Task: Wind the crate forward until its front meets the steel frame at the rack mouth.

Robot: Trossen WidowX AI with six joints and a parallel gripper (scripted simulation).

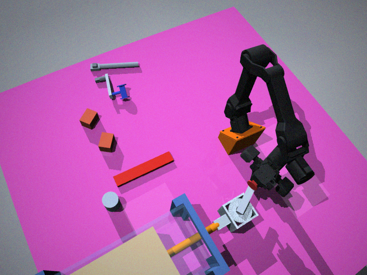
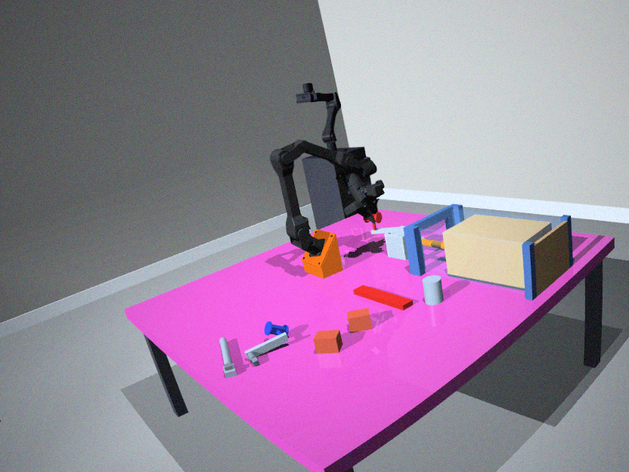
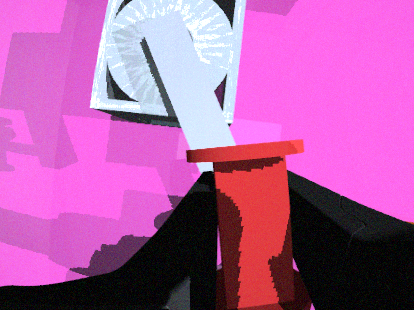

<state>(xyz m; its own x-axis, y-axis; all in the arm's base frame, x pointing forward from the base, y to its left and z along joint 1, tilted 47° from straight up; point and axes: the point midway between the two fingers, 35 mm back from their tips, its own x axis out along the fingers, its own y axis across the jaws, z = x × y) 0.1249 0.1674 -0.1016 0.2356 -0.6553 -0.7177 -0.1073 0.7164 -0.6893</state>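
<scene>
Now: gripper tip 30 mm above the winch handle, 20 mm short of it and 10 mm to the right of it. Round my gripper tip: red knob (10 mm behind); then blue steel frame (240 mm ahead, 30 mm below, 20 mm to the left); then grey winch (100 mm below, 60 mm ahead, 30 mm to the left).
</scene>
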